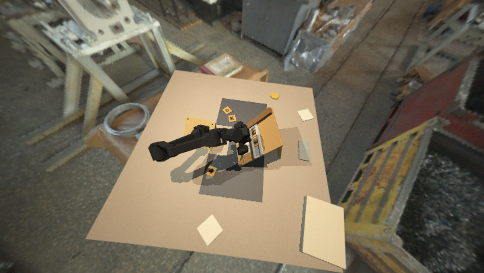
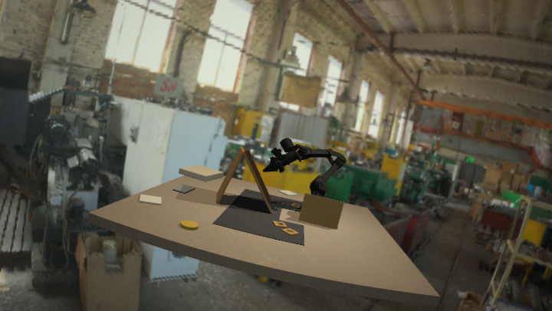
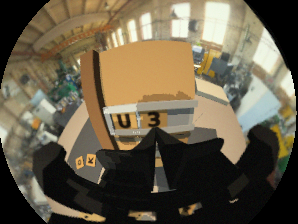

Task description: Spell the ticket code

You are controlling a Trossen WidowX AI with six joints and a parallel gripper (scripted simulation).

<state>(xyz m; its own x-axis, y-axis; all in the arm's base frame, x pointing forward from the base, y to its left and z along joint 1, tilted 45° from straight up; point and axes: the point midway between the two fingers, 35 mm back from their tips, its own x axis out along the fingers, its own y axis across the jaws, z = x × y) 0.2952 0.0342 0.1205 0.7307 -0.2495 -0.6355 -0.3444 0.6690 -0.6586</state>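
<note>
Right now my gripper tip is 3 cm short of the letter tile, 3 cm above it and 1 cm to the right of it. Round my gripper tip: orange tile marked u 7 cm to the left, 3 cm below, 1 cm ahead; white ticket 10 cm below, 2 cm behind; dark mat 19 cm below, 12 cm behind, 7 cm to the left.
</note>
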